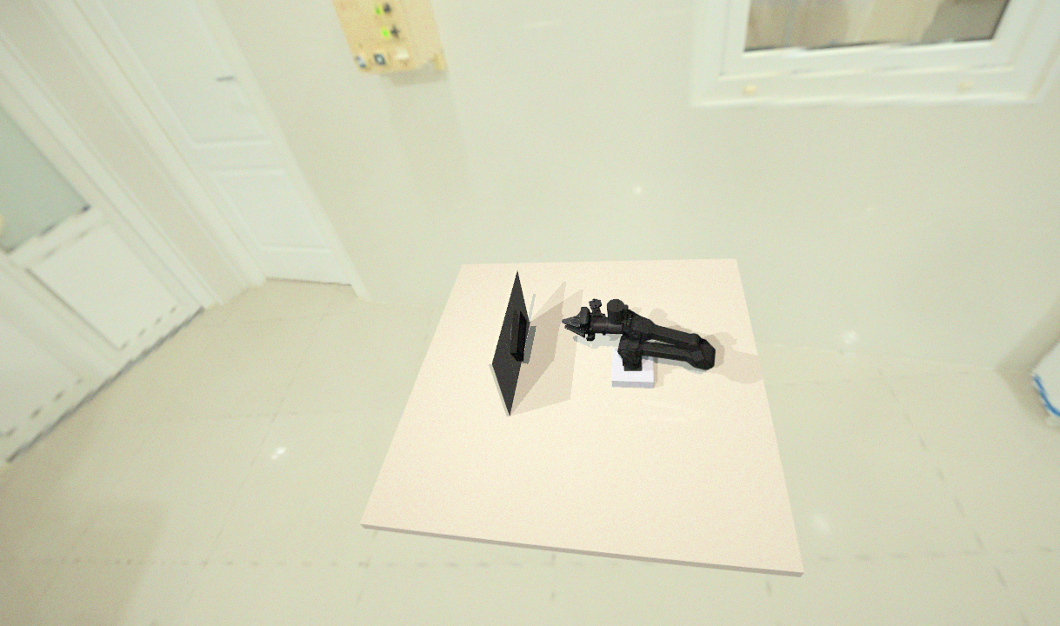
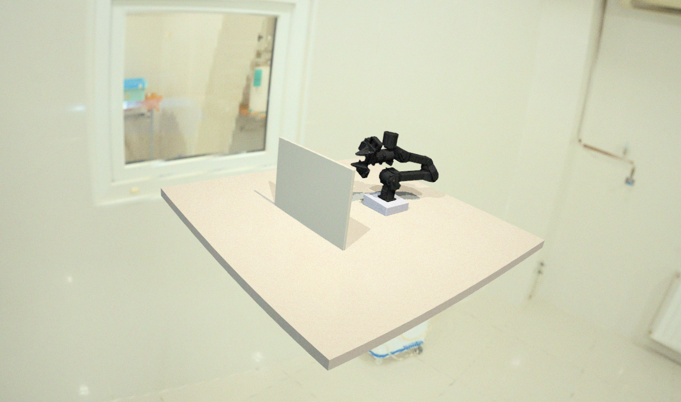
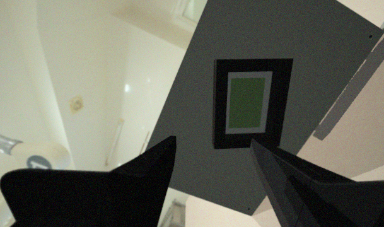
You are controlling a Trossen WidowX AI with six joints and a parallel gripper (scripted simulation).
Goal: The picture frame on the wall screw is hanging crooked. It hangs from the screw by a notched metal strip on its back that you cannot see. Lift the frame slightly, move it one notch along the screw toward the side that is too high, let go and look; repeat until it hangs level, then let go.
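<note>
The picture frame lies 19 cm ahead of my gripper tip, 9 cm below it and 3 cm to the right of it. From my gripper tip the other things lie so: wall panel 20 cm ahead, 10 cm below, 1 cm to the right.
</note>
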